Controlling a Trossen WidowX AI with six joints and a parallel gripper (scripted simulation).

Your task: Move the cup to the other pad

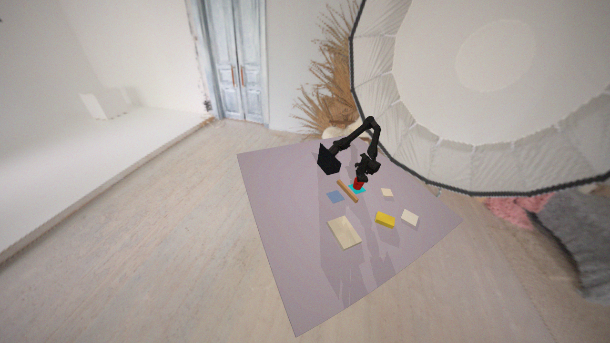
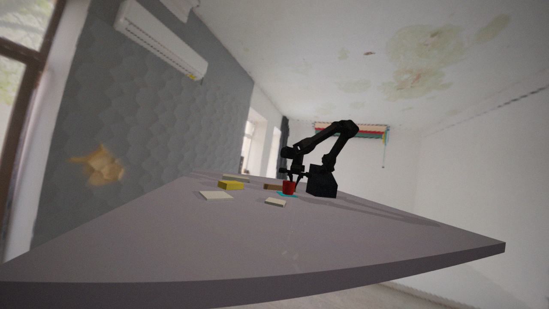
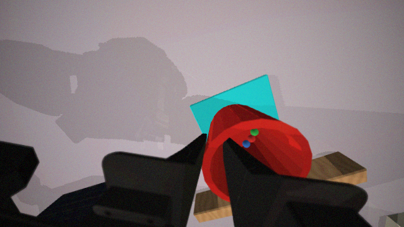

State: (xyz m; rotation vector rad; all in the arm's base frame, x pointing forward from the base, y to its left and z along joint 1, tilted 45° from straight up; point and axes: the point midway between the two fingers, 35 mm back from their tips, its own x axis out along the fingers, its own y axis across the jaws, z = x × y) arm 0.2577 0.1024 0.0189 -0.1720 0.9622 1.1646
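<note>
Now: gripper tip 2 cm to the left of the red cup and 2 cm short of it. From my gripper tip the other things lie so: wooden bar 12 cm to the right, 4 cm below, 2 cm ahead; then light blue pad 22 cm to the right, 5 cm below, 2 cm ahead; then cyan pad 5 cm below, 3 cm ahead, 2 cm to the right.
</note>
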